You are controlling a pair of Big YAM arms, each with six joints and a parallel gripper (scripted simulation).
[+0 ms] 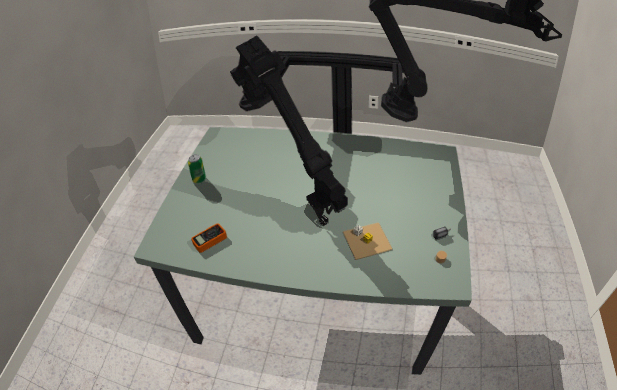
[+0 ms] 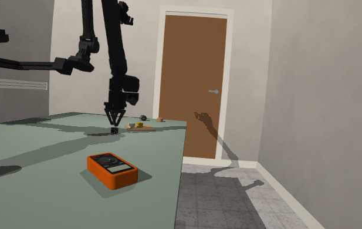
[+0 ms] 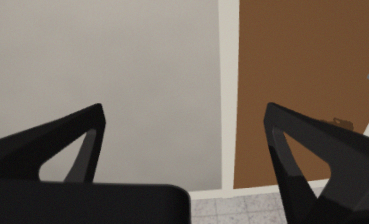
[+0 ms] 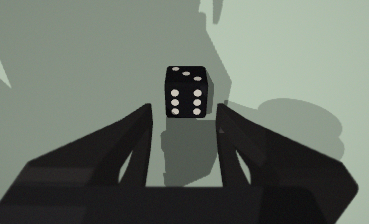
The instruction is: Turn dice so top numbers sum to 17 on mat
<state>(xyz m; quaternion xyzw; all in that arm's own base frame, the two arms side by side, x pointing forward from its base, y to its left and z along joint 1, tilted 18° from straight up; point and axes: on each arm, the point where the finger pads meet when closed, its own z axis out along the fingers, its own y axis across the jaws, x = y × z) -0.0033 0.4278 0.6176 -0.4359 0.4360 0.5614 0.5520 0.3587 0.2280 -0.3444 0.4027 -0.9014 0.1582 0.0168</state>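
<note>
Right now the black die is 30 mm below my right hand. Round my right hand: yellow die 170 mm to the left, 70 mm ahead, 30 mm below; tan mat 170 mm to the left, 70 mm ahead, 40 mm below; white die 130 mm to the left, 40 mm ahead, 30 mm below.
</note>
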